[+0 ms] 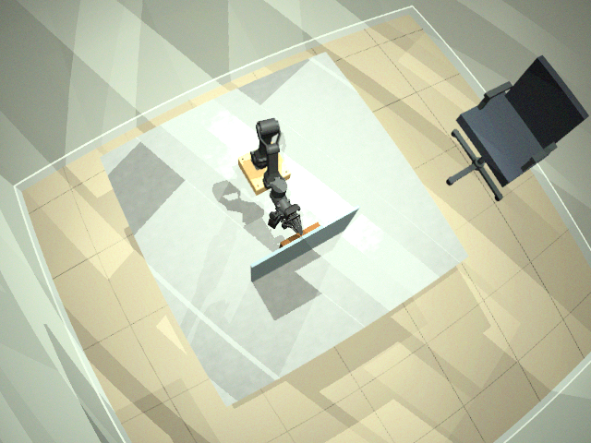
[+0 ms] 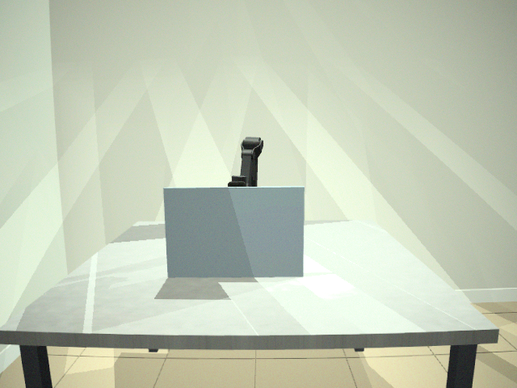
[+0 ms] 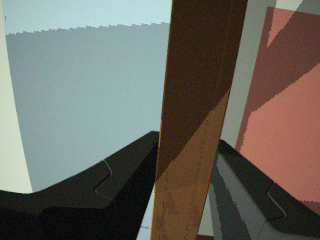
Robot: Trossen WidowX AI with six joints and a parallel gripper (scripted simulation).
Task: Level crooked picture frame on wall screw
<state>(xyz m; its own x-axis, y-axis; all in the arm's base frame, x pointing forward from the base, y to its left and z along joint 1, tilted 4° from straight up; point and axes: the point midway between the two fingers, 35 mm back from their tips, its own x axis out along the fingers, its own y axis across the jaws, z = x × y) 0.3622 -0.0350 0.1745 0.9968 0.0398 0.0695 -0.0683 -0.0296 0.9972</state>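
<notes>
Right now the picture frame is 5 cm below my gripper tip and 1 cm ahead of it. Round my gripper tip: wall panel (7 cm below, 2 cm ahead).
</notes>
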